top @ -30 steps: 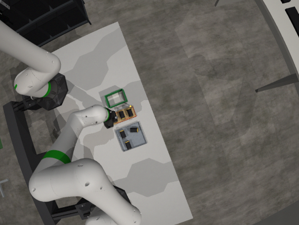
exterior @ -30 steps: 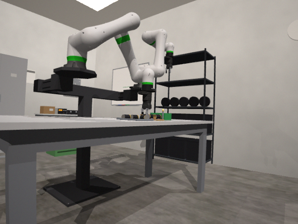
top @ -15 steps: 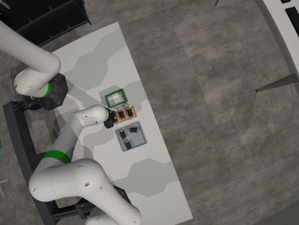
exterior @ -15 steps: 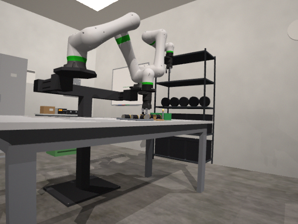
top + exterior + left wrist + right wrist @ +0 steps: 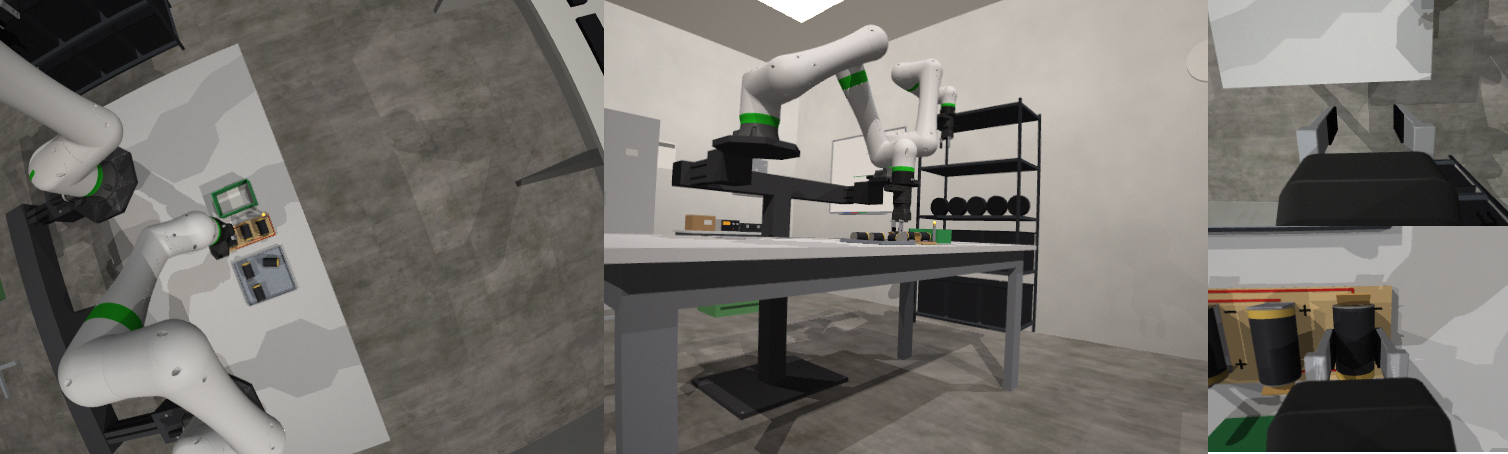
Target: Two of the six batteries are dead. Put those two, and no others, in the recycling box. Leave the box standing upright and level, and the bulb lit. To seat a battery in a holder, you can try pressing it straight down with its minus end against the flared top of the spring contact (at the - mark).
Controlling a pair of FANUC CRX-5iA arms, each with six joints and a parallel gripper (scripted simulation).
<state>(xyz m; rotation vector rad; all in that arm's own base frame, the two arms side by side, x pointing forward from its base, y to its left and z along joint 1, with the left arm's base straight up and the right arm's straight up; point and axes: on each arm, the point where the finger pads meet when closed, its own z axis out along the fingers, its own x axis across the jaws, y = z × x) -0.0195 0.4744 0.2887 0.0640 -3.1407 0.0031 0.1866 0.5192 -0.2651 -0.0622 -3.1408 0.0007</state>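
Observation:
My right gripper is now 190 mm to the left of the grey tray, 40 mm short of it and 40 mm above it. Round my right hand: green recycling box: 130 mm to the left, 90 mm ahead, 30 mm below.

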